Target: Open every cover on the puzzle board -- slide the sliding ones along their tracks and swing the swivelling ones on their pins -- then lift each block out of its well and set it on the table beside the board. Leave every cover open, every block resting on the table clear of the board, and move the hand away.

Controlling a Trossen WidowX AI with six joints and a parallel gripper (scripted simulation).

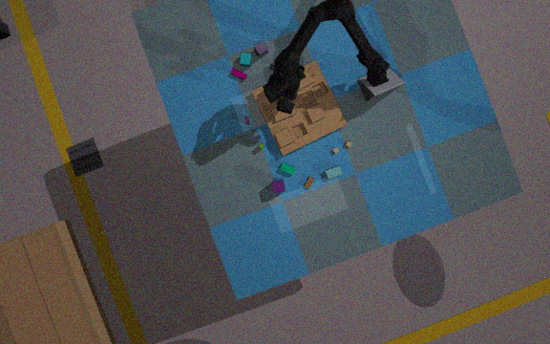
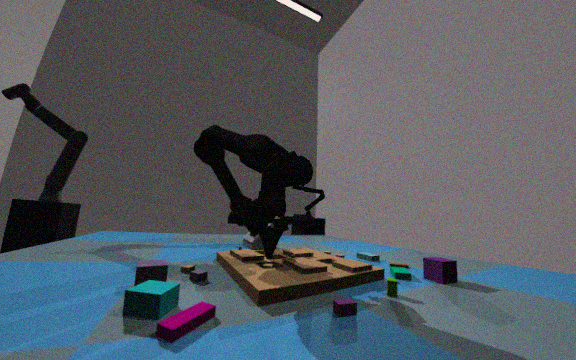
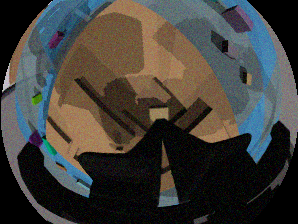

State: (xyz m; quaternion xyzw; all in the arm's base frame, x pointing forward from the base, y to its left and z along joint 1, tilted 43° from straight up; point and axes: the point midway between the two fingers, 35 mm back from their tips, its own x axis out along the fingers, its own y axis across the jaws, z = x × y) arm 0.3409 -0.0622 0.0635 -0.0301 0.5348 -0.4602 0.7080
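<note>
My gripper tip is now 140 mm to the left of the grey block and 20 mm above it. The rest, counted from my gripper tip: magenta block (200 mm ahead, 30 mm to the left, 20 mm below); then magenta bar (160 mm ahead, 160 mm to the right, 30 mm below); then teal cube (110 mm ahead, 200 mm to the right, 20 mm below).
</note>
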